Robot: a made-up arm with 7 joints. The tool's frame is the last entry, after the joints.
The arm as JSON. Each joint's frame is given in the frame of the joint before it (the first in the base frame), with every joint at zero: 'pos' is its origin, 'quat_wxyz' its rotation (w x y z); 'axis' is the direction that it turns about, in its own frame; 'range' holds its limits. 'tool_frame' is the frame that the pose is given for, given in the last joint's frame.
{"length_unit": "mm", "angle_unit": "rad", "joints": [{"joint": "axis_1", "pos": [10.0, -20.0, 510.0], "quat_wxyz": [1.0, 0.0, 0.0, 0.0], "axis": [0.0, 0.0, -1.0], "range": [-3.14, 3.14]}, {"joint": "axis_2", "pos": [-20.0, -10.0, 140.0], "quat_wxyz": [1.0, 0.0, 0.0, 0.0], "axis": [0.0, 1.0, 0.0], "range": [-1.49, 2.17]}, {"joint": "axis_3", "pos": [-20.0, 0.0, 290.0], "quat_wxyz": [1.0, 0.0, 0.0, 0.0], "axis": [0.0, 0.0, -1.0], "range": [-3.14, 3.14]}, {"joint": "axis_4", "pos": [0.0, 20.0, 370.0], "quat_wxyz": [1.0, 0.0, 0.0, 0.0], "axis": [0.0, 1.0, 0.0], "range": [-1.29, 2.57]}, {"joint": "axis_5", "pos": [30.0, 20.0, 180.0], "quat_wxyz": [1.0, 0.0, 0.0, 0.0], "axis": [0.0, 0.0, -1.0], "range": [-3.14, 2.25]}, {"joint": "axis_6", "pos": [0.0, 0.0, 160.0], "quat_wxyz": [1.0, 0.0, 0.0, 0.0], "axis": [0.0, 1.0, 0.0], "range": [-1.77, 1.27]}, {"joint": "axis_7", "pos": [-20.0, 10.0, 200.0], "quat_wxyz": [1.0, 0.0, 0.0, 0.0], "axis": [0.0, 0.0, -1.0], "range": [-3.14, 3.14]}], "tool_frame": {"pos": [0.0, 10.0, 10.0], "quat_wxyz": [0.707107, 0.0, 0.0, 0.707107]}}
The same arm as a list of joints. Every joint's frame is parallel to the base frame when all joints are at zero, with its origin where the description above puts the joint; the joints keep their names.
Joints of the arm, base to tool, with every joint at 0 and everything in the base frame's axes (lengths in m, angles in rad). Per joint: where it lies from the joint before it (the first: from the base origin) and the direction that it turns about. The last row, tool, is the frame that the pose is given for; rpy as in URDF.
axis_1: axis 0 0 -1 offset 0.01 -0.02 0.51
axis_2: axis 0 1 0 offset -0.02 -0.01 0.14
axis_3: axis 0 0 -1 offset -0.02 0 0.29
axis_4: axis 0 1 0 offset 0 0.02 0.37
axis_5: axis 0 0 -1 offset 0.03 0.02 0.18
axis_6: axis 0 1 0 offset 0 0 0.16
axis_7: axis 0 0 -1 offset -0.02 0.01 0.2
tool: offset 0 0.01 0.01 rpy 0 0 1.5708
Joint limits (rad, base to tool): -3.14..3.14 -1.49..2.17 -3.14..3.14 -1.29..2.57 -3.14..2.25 -1.77..1.27 -3.14..3.14

